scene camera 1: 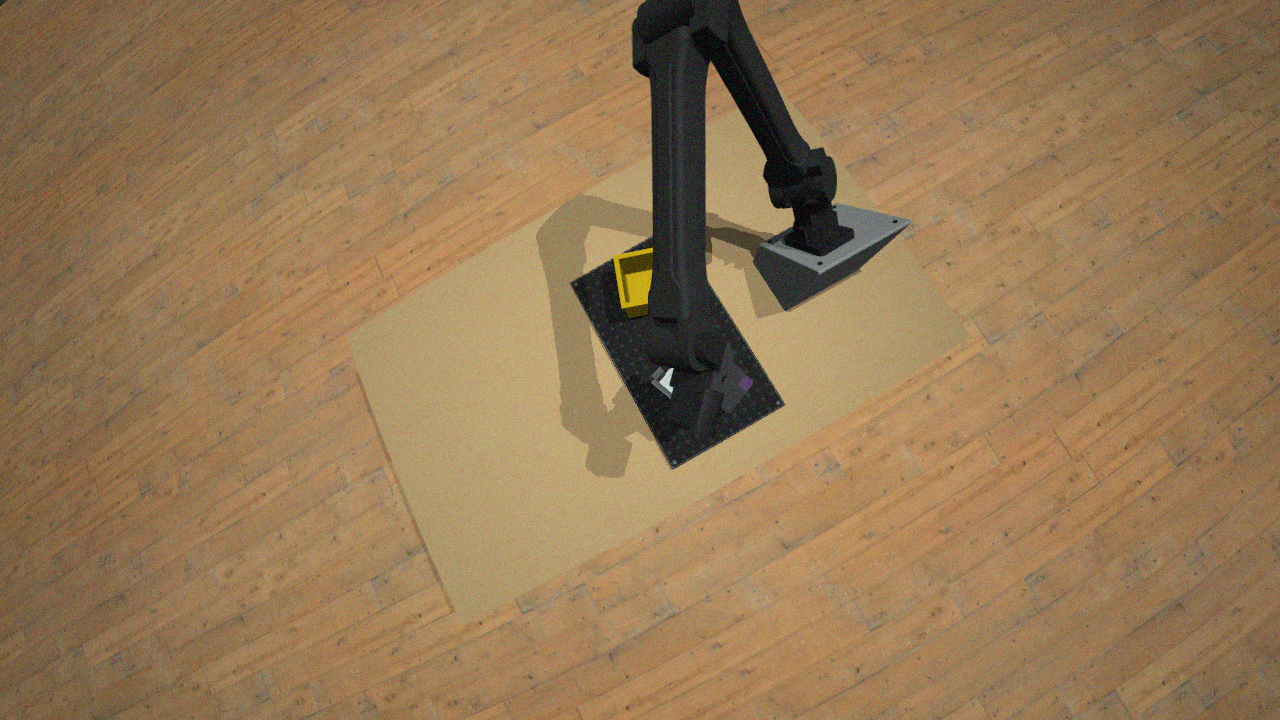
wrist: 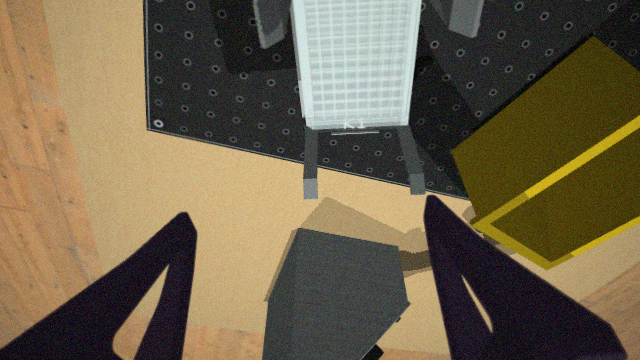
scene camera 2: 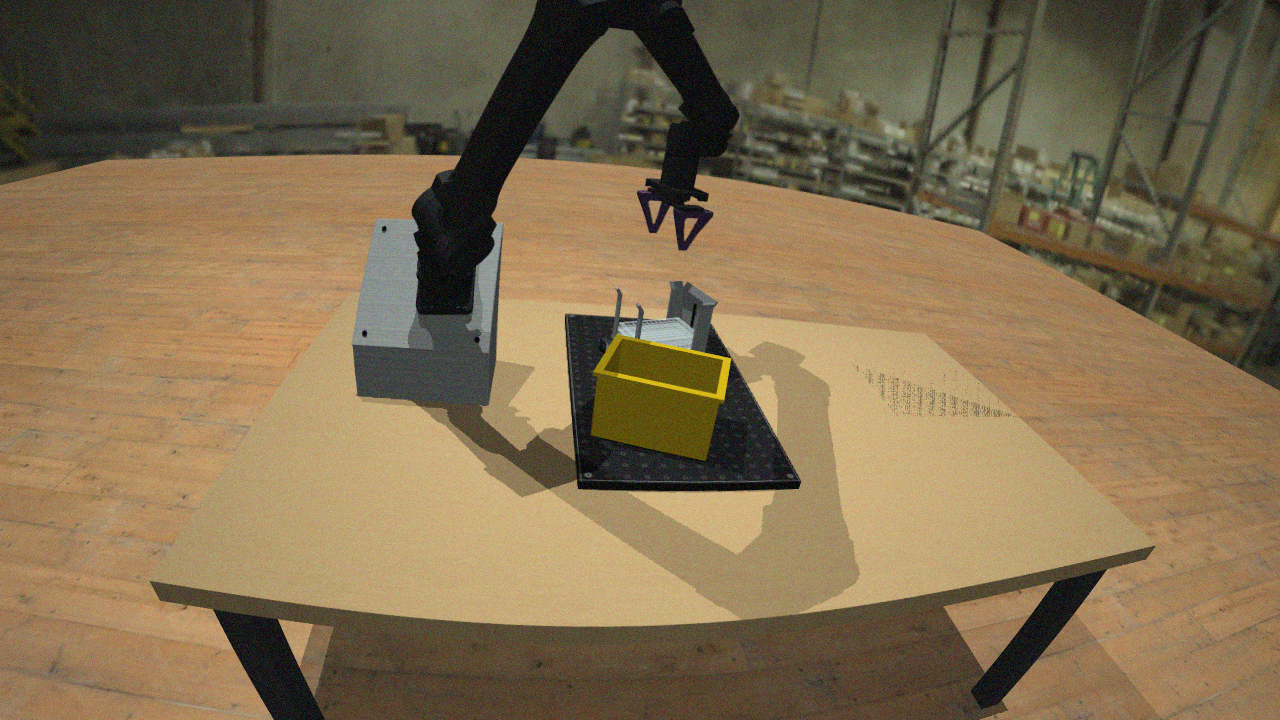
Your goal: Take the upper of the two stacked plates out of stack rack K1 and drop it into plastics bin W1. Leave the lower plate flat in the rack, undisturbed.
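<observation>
The pale, translucent gridded plates lie flat as a stack in grey stack rack K1; the wrist view shows the upper face, and the lower plate cannot be clearly told apart. Tall grey uprights stand around them. The yellow plastics bin W1 stands beside the rack; its inside shows partly. My gripper is open and empty, high above the rack. In scene camera 1 the arm hides most of the rack and bin.
Rack and bin stand on a black perforated board on the tan table. The arm's grey base block stands beside the board. Arm shadows fall across the table.
</observation>
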